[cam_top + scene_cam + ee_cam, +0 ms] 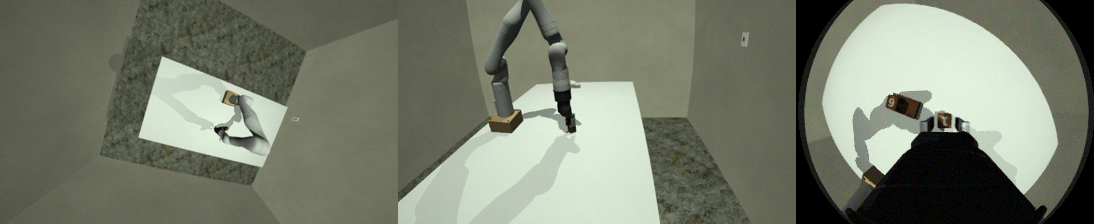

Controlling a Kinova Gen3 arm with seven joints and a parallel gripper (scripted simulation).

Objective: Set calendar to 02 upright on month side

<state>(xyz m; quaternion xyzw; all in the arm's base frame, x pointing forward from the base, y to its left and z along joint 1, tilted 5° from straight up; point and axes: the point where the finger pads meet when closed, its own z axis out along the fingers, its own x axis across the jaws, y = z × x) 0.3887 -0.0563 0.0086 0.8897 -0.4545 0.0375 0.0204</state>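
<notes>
Right now my hand is 40 mm above the brown calendar cube. The rest, counted from my hand: brown tray 30 mm behind, 100 mm to the left, 50 mm below.
</notes>
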